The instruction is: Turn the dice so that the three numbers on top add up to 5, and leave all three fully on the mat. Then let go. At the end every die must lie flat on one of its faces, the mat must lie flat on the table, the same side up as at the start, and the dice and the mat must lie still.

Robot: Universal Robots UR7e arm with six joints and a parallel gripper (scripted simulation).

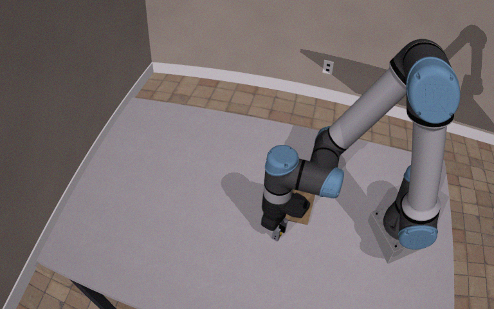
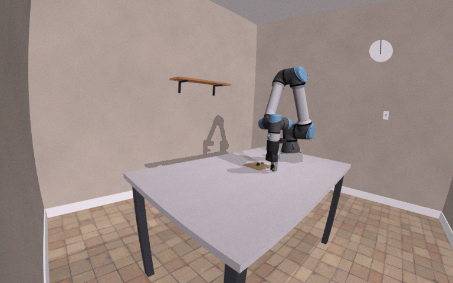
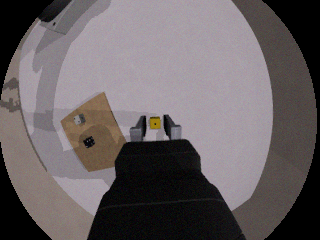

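Right now the yellow die is 1 cm below my hand. Also, from my hand: mat (1 cm behind, 13 cm to the right, 2 cm below); black die (1 cm behind, 13 cm to the right, 1 cm below); white die (5 cm behind, 13 cm to the right, 1 cm below).
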